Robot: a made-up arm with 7 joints.
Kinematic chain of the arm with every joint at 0, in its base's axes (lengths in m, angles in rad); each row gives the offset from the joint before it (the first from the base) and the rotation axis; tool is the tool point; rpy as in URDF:
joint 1: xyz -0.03 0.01 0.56 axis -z
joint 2: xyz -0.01 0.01 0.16 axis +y
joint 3: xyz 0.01 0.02 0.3 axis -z
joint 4: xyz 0.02 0 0.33 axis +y
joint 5: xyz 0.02 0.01 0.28 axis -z
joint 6: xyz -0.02 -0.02 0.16 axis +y
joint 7: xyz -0.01 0 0.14 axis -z
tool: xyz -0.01 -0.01 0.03 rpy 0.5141 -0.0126 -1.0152
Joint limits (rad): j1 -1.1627..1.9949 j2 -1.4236..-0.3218 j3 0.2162..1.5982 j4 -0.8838..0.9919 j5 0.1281..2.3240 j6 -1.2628..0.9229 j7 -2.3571..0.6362
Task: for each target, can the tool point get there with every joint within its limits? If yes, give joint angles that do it. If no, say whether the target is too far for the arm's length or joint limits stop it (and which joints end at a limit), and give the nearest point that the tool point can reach.
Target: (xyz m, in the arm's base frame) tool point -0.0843 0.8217 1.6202
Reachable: yes | joints 1.1597 -0.7113 1.3989 -0.3580 0.8838 -0.2300 -0.3259
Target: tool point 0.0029 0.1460 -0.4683
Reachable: no: joint limits stop it (at a limit: joint 2, joint 3, joint 4, joint 5, joint 6) | nearest point 0.1754 0.8593 0.4088 | short by 1.144 m
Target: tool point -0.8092 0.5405 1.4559
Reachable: yes | joints 0.4449 -0.9864 1.1712 -0.0159 1.0526 -0.7698 0.3928
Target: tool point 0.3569 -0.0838 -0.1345
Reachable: no: joint limits stop it (at a limit: joint 1, joint 2, joint 4, joint 6) | nearest point 0.5082 0.7067 0.4349 | short by 0.986 m
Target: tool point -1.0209 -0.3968 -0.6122
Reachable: no: too far | nearest point -0.9357 -0.3618 0.3846 | short by 1.001 m
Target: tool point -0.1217 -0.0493 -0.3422
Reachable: no: joint limits stop it (at a limit: joint 2, joint 3, joint 4, joint 5, joint 6) | nearest point -0.7627 -0.4638 0.4099 | short by 1.072 m
